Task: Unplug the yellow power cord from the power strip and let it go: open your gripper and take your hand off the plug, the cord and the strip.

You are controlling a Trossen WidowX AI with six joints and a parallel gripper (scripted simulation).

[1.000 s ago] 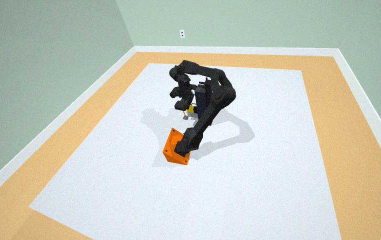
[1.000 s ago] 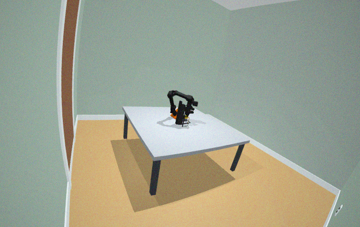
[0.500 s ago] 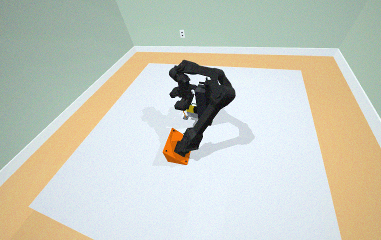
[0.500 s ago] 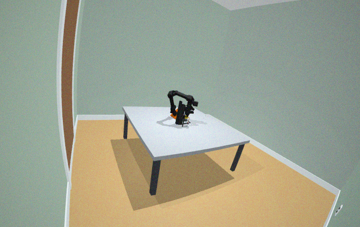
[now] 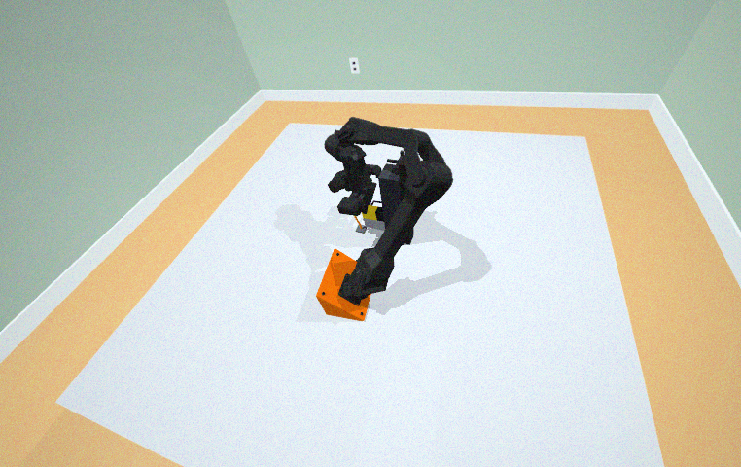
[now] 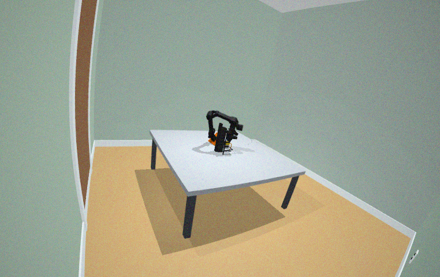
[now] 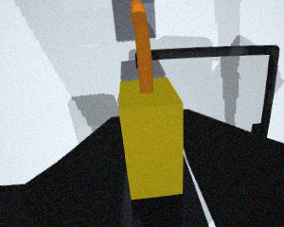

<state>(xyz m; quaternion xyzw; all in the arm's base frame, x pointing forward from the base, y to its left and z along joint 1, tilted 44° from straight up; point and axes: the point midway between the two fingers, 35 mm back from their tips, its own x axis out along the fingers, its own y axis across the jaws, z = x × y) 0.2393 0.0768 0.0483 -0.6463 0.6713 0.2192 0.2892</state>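
The yellow plug lies 30 mm to the right of my gripper tip.
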